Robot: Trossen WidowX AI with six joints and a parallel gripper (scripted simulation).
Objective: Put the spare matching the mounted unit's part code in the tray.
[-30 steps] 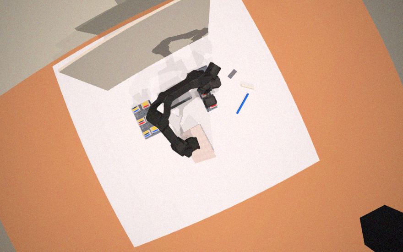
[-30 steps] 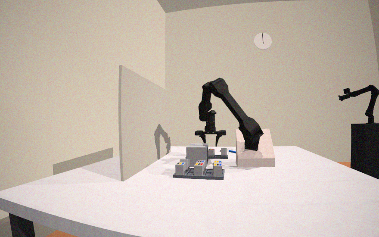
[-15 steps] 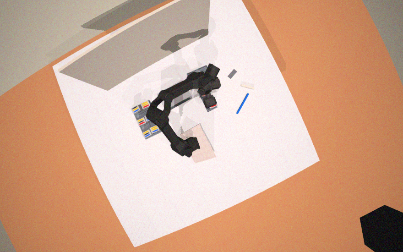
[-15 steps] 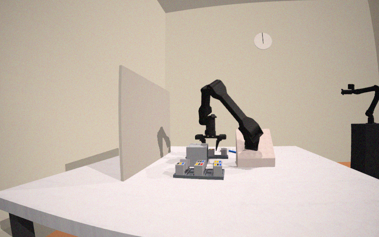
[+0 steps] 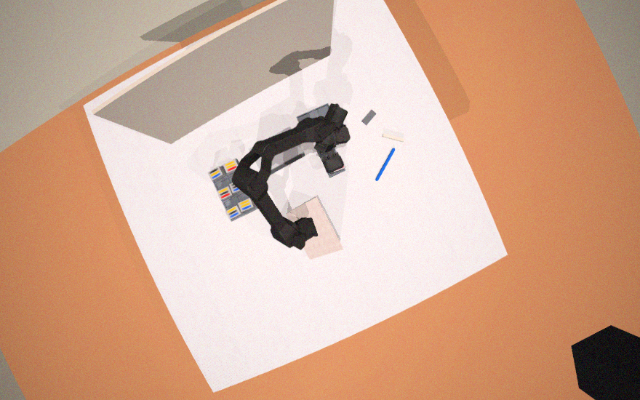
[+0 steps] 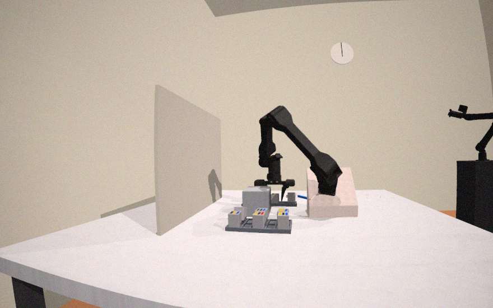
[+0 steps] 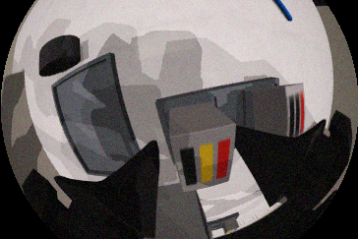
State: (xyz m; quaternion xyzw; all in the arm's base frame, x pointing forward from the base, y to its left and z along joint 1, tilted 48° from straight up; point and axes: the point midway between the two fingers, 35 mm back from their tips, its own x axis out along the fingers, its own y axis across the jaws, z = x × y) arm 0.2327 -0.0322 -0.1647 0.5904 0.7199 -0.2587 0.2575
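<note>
My gripper tip is now 10 cm short of the dark grey tray, 2 cm above it and 1 cm to the left of it. Round my gripper tip: blue pen 19 cm to the right, 12 cm behind, 1 cm below; tall partition 29 cm ahead, 21 cm to the left, 21 cm above; mounted unit 17 cm to the left, 3 cm ahead, 3 cm above.
</note>
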